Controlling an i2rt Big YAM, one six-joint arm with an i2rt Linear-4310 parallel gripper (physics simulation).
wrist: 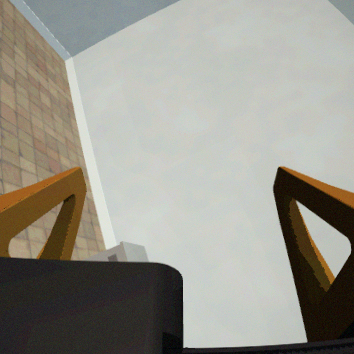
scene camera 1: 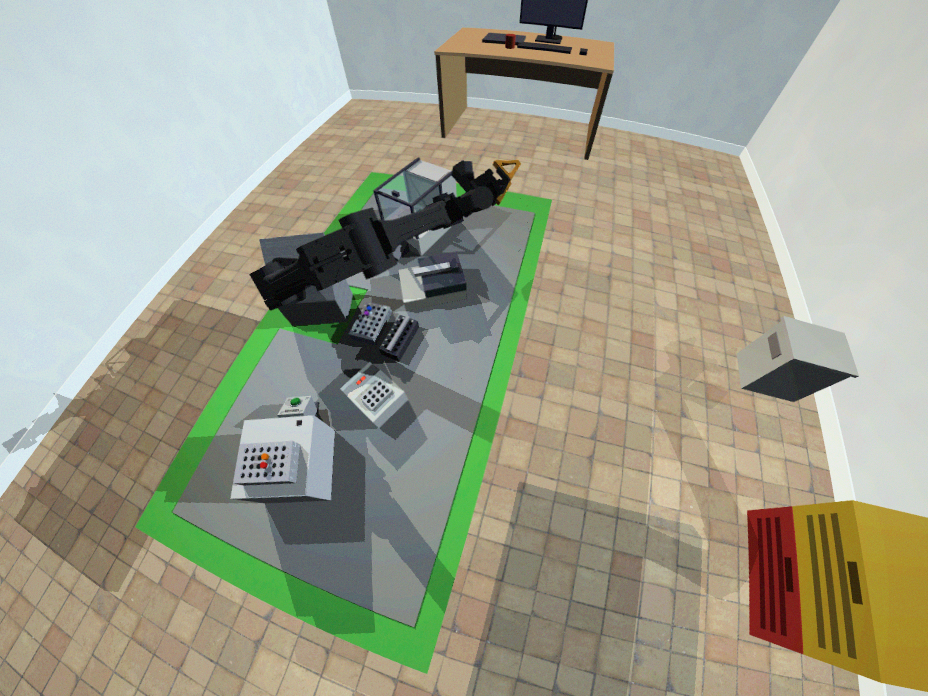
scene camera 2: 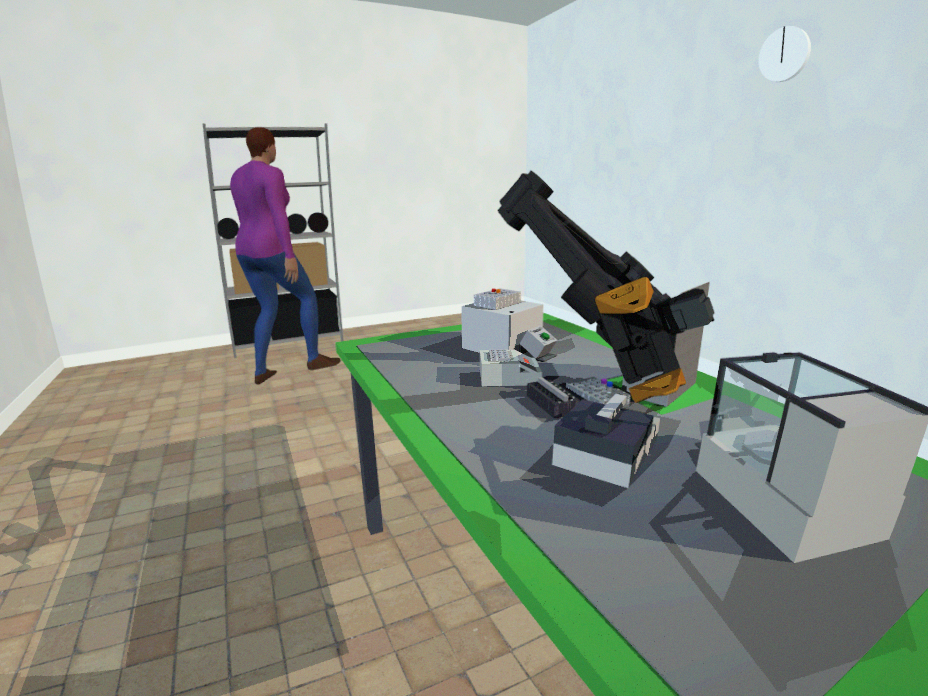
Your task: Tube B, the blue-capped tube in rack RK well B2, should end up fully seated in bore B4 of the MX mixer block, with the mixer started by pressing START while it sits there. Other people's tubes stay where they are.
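Places are measured from the arm's base along level axes (x ahead, y left, z up), in centimetres.
Where they show: gripper, fingertip midpoint: (wrist: 179,177) (scene camera 1: 514,172) (scene camera 2: 655,351).
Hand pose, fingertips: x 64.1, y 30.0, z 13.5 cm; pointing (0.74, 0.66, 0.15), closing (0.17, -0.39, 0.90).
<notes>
Each offset is from my fingertips to the top centre of the thing.
My gripper (scene camera 1: 511,179) (scene camera 2: 646,340) (wrist: 179,177) is open and empty, raised over the far end of the table and away from the tubes. The wrist view shows wall and floor between its fingers. A blue-capped tube {dx -43.1, dy -31.7, dz -25.1 cm} (scene camera 1: 368,307) (scene camera 2: 610,385) stands in the grey rack {dx -42.9, dy -34.7, dz -27.5 cm} (scene camera 1: 374,327) (scene camera 2: 588,389), close to a purple cap. A large white box {dx -55.7, dy -74.5, dz -13.5 cm} (scene camera 1: 318,453) (scene camera 2: 502,327) carries a block of bores with orange and red caps. Beside it is a green button {dx -57.3, dy -63.4, dz -23.0 cm} (scene camera 1: 295,401) (scene camera 2: 544,337). A small white device {dx -37.5, dy -58.3, dz -23.5 cm} (scene camera 1: 365,404) (scene camera 2: 490,373) has bores and red digits. Labels and well names are unreadable.
A dark slotted rack {dx -32.9, dy -40.1, dz -25.7 cm} (scene camera 1: 399,337) (scene camera 2: 550,397) stands beside the grey rack. A black-and-white device {dx -25.0, dy -19.6, dz -20.3 cm} (scene camera 1: 448,283) (scene camera 2: 599,453) and a glass-sided enclosure {dx -34.2, dy +6.8, dz -8.3 cm} (scene camera 1: 401,193) (scene camera 2: 862,464) stand toward the far end. A person (scene camera 2: 258,209) stands beyond the table by the shelves.
</notes>
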